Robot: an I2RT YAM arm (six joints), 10 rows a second.
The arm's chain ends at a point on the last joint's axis. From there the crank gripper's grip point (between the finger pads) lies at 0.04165 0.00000 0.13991 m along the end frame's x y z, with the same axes.
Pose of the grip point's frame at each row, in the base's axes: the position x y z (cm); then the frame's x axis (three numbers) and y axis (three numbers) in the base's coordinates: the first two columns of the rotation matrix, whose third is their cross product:
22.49 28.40 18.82 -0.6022 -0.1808 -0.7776 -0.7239 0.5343 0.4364
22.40 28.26 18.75 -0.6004 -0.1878 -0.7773 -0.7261 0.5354 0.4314
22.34 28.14 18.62 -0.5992 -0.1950 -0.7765 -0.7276 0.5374 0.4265
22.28 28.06 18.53 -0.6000 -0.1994 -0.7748 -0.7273 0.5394 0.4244
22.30 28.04 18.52 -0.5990 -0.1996 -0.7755 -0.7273 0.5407 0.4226
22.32 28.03 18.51 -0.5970 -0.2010 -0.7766 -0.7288 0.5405 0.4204
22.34 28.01 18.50 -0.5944 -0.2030 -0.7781 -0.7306 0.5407 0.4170
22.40 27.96 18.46 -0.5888 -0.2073 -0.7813 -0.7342 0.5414 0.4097
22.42 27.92 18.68 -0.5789 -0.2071 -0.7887 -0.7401 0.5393 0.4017
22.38 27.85 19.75 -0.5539 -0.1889 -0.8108 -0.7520 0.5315 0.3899
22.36 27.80 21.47 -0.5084 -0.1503 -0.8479 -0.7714 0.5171 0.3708
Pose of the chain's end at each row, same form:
20.29 17.60 28.39 -0.6022 -0.1808 -0.7776 -0.7239 0.5343 0.4364
20.21 17.52 28.39 -0.6004 -0.1878 -0.7773 -0.7261 0.5354 0.4314
20.16 17.47 28.34 -0.5992 -0.1950 -0.7765 -0.7276 0.5374 0.4265
20.12 17.44 28.31 -0.6000 -0.1994 -0.7748 -0.7273 0.5394 0.4244
20.11 17.44 28.31 -0.5990 -0.1996 -0.7755 -0.7273 0.5407 0.4226
20.12 17.44 28.31 -0.5970 -0.2010 -0.7766 -0.7288 0.5405 0.4204
20.11 17.43 28.31 -0.5944 -0.2030 -0.7781 -0.7306 0.5407 0.4170
20.12 17.42 28.30 -0.5888 -0.2073 -0.7813 -0.7342 0.5414 0.4097
20.04 17.36 28.48 -0.5789 -0.2071 -0.7887 -0.7401 0.5393 0.4017
19.69 17.08 29.23 -0.5539 -0.1889 -0.8108 -0.7520 0.5315 0.3899
19.12 16.64 30.30 -0.5084 -0.1503 -0.8479 -0.7714 0.5171 0.3708

